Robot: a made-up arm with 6 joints. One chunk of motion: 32 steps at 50 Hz.
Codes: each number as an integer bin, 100 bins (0 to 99) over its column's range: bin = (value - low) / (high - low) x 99, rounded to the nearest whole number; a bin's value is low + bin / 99 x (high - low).
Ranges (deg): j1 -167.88..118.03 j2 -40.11..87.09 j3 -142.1..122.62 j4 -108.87..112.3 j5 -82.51..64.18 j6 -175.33..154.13
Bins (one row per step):
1: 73 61 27 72 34 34
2: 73 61 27 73 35 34
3: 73 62 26 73 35 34
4: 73 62 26 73 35 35
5: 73 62 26 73 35 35
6: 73 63 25 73 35 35
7: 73 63 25 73 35 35
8: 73 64 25 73 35 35
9: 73 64 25 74 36 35
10: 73 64 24 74 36 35
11: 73 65 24 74 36 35
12: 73 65 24 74 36 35
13: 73 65 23 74 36 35
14: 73 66 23 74 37 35
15: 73 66 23 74 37 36
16: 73 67 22 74 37 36
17: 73 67 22 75 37 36
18: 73 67 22 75 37 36
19: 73 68 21 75 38 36
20: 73 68 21 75 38 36
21: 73 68 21 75 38 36
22: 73 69 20 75 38 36
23: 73 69 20 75 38 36
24: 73 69 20 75 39 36
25: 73 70 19 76 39 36
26: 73 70 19 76 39 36
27: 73 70 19 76 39 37
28: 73 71 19 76 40 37
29: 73 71 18 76 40 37
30: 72 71 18 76 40 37
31: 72 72 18 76 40 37
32: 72 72 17 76 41 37
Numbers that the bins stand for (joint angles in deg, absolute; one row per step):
1: 42.94 38.27 -69.90 51.98 -32.13 -62.18
2: 42.94 38.27 -69.90 54.21 -30.65 -62.18
3: 42.94 39.55 -72.58 54.21 -30.65 -62.18
4: 42.94 39.55 -72.58 54.21 -30.65 -58.85
5: 42.94 39.55 -72.58 54.21 -30.65 -58.85
6: 42.94 40.84 -75.25 54.21 -30.65 -58.85
7: 42.94 40.84 -75.25 54.21 -30.65 -58.85
8: 42.94 42.12 -75.25 54.21 -30.65 -58.85
9: 42.94 42.12 -75.25 56.45 -29.17 -58.85
10: 42.94 42.12 -77.93 56.45 -29.17 -58.85
11: 42.94 43.41 -77.93 56.45 -29.17 -58.85
12: 42.94 43.41 -77.93 56.45 -29.17 -58.85
13: 42.94 43.41 -80.60 56.45 -29.17 -58.85
14: 42.94 44.69 -80.60 56.45 -27.69 -58.85
15: 42.94 44.69 -80.60 56.45 -27.69 -55.53
16: 42.94 45.97 -83.27 56.45 -27.69 -55.53
17: 42.94 45.97 -83.27 58.68 -27.69 -55.53
18: 42.94 45.97 -83.27 58.68 -27.69 -55.53
19: 42.94 47.26 -85.95 58.68 -26.20 -55.53
20: 42.94 47.26 -85.95 58.68 -26.20 -55.53
21: 42.94 47.26 -85.95 58.68 -26.20 -55.53
22: 42.94 48.54 -88.62 58.68 -26.20 -55.53
23: 42.94 48.54 -88.62 58.68 -26.20 -55.53
24: 42.94 48.54 -88.62 58.68 -24.72 -55.53
25: 42.94 49.83 -91.30 60.92 -24.72 -55.53
26: 42.94 49.83 -91.30 60.92 -24.72 -55.53
27: 42.94 49.83 -91.30 60.92 -24.72 -52.20
28: 42.94 51.11 -91.30 60.92 -23.24 -52.20
29: 42.94 51.11 -93.97 60.92 -23.24 -52.20
30: 40.05 51.11 -93.97 60.92 -23.24 -52.20
31: 40.05 52.40 -93.97 60.92 -23.24 -52.20
32: 40.05 52.40 -96.64 60.92 -21.76 -52.20

